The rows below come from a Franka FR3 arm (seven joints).
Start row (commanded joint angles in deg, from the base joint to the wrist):
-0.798 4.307 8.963 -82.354 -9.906 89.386 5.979
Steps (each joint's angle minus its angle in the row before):
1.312 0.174 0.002 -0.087 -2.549 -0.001 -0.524
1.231 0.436 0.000 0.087 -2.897 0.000 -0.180
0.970 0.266 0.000 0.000 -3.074 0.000 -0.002
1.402 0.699 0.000 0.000 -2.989 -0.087 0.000
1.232 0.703 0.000 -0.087 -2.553 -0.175 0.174
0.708 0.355 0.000 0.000 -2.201 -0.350 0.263
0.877 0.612 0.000 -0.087 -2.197 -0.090 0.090
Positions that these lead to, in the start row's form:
0.514 4.481 8.965 -82.441 -12.455 89.385 5.455
1.745 4.917 8.965 -82.354 -15.352 89.385 5.275
2.715 5.183 8.965 -82.354 -18.426 89.385 5.273
4.117 5.882 8.965 -82.354 -21.415 89.298 5.273
5.349 6.585 8.965 -82.441 -23.968 89.123 5.447
6.057 6.940 8.965 -82.441 -26.169 88.773 5.710
6.934 7.552 8.965 -82.528 -28.366 88.683 5.800

